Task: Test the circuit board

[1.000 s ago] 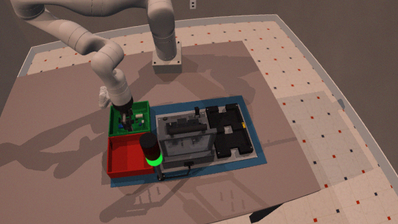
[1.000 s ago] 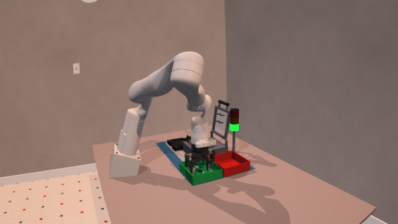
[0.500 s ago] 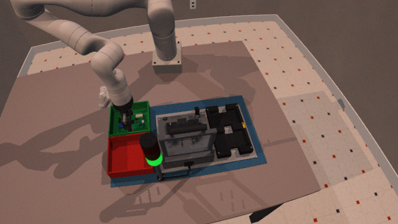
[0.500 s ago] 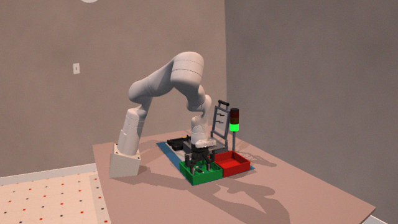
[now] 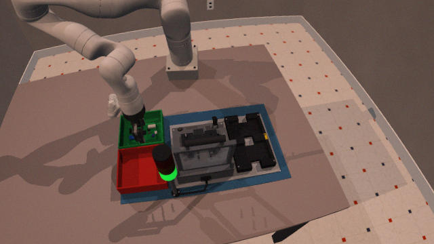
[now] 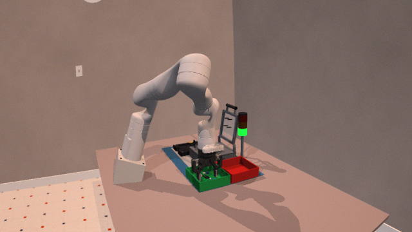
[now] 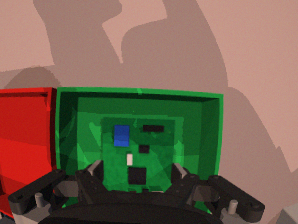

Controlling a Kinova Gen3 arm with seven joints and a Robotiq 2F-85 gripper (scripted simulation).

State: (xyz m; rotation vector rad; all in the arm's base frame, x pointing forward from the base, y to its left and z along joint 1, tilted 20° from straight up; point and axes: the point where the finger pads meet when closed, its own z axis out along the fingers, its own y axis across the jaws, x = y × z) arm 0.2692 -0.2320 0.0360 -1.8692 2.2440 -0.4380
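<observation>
The green bin lies 10 mm below my hand. From my hand the other things lie so: red bin (150 mm ahead, 30 mm to the right, 10 mm below); then green circuit board (10 mm below); then tester lid (250 mm ahead, 160 mm above, 150 mm to the left).
</observation>
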